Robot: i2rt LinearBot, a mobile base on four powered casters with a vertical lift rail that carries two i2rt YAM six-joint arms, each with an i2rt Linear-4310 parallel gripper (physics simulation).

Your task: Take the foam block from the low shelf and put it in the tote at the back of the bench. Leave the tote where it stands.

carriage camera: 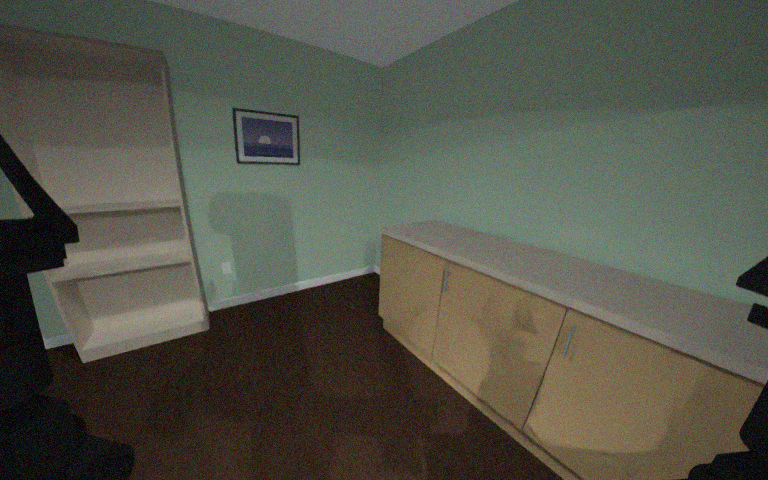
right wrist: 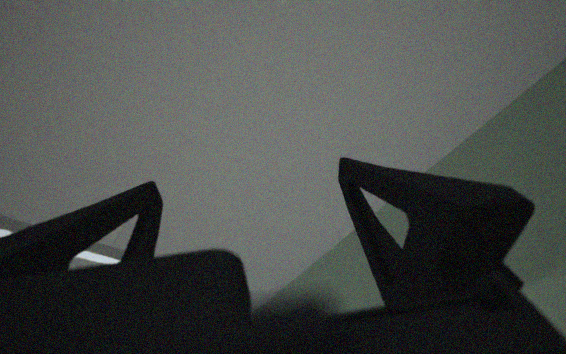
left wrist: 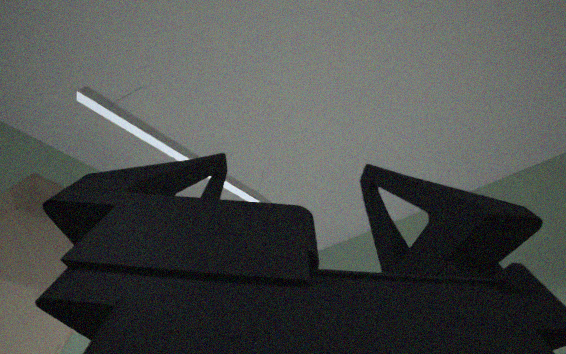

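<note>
The foam block and the tote do not show in any view. A tall pale shelf unit stands against the wall at the left of the carriage view; the visible parts of its lower boards hold no block. My left gripper is open and empty, pointing up toward the ceiling in the left wrist view. My right gripper is open and empty, also against the ceiling in the right wrist view. Dark parts of both arms show at the left and right edges of the carriage view.
A long wooden cabinet with a grey countertop runs along the right wall. A framed picture and a wall outlet are on the far wall. Dark brown floor lies between shelf unit and cabinet. A ceiling light shows overhead.
</note>
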